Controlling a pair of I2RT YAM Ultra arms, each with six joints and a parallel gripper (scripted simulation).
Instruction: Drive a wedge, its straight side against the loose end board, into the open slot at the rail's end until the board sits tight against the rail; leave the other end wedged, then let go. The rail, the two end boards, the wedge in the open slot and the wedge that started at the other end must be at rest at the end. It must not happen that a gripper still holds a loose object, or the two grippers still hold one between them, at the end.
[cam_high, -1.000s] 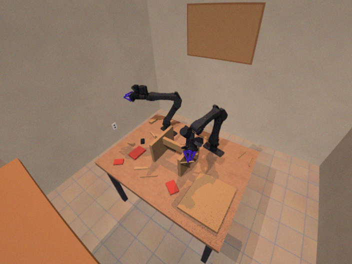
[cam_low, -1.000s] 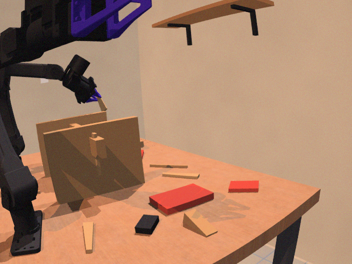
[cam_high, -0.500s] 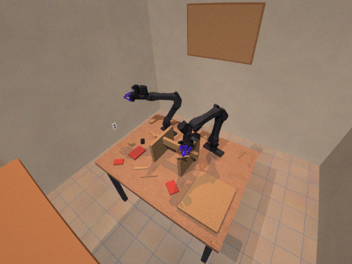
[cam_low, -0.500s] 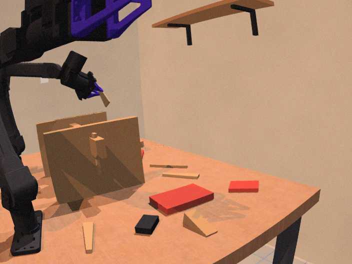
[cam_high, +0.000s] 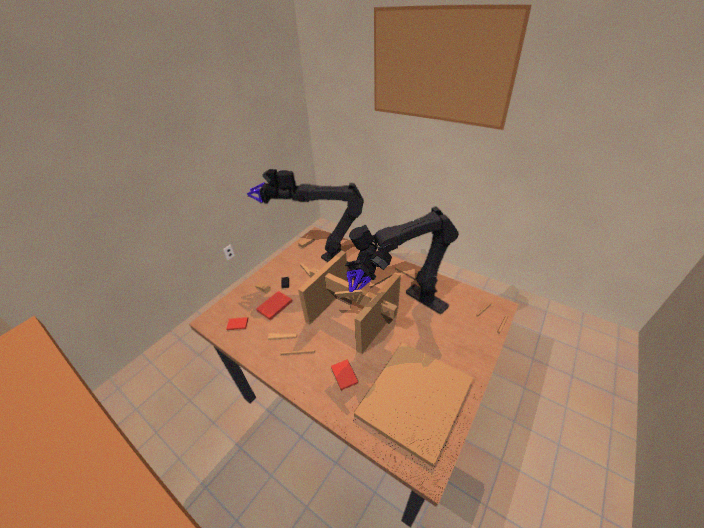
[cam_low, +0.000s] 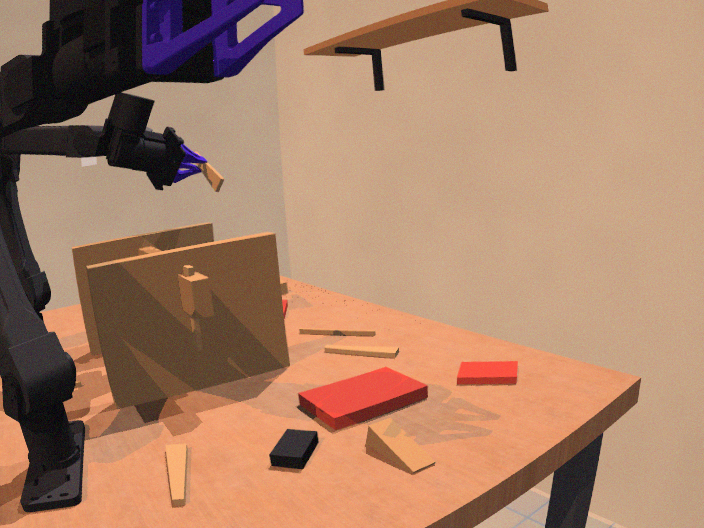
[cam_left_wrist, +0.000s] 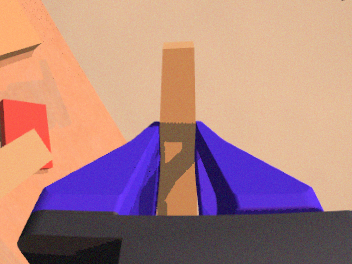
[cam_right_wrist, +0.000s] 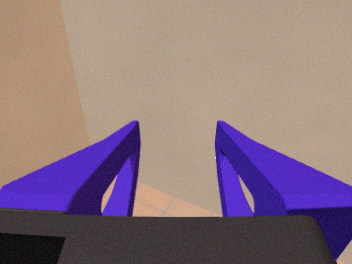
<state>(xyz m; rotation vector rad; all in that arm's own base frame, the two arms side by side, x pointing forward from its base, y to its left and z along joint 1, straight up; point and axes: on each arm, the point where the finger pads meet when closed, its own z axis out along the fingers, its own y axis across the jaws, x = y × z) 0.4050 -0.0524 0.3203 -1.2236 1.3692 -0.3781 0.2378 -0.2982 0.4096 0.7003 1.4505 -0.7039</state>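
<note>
The rail is 170 mm below my left hand, 130 mm behind it and 110 mm to the right of it. Round my left hand: black block (510 mm to the right, 310 mm below, 120 mm behind); flat panel (310 mm below, 300 mm to the left, 70 mm ahead).
The rail is 610 mm to the left of my right hand, 260 mm below it and 80 mm ahead of it. Also, from my right hand: black block 400 mm below, 210 mm to the left, 90 mm ahead; flat panel 1010 mm to the left, 400 mm below, 290 mm ahead.
</note>
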